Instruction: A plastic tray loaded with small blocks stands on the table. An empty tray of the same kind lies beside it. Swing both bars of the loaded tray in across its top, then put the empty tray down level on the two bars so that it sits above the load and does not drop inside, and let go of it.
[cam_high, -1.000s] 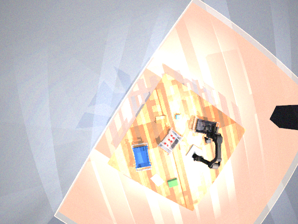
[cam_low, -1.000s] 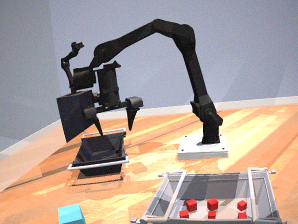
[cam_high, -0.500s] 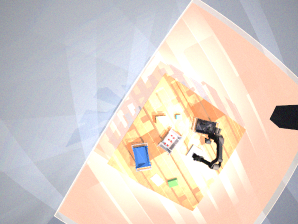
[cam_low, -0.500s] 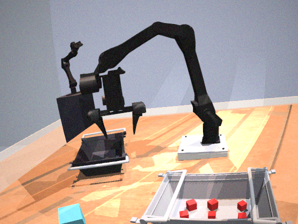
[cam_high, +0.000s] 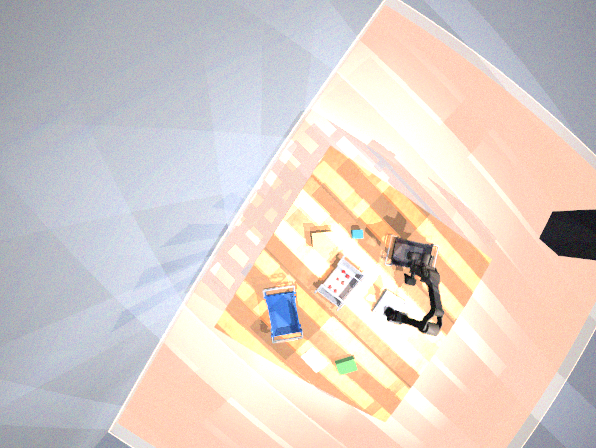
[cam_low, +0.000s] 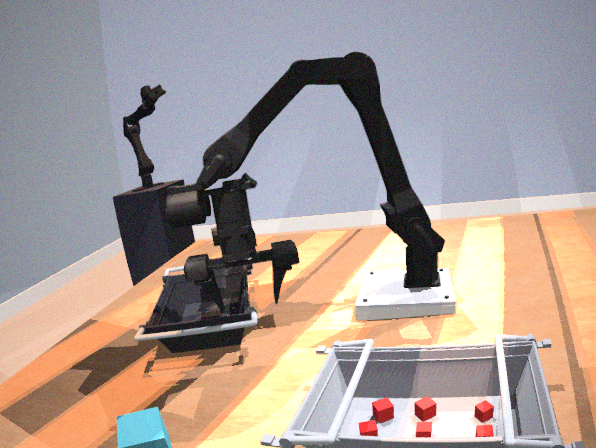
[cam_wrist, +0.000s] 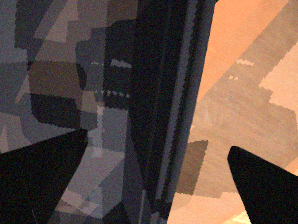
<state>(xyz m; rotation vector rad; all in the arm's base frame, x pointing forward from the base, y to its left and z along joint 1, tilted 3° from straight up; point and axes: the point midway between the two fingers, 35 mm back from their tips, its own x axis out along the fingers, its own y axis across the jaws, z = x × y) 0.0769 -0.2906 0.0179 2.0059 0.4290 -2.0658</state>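
The dark tray lies 70 mm to the right of my gripper tip, 30 mm ahead of it and 30 mm above it. Round my gripper tip: cyan cube: 370 mm ahead, 10 mm to the left; tan block: 520 mm ahead, 140 mm to the left, 10 mm above; green block: 710 mm to the left, 40 mm behind.
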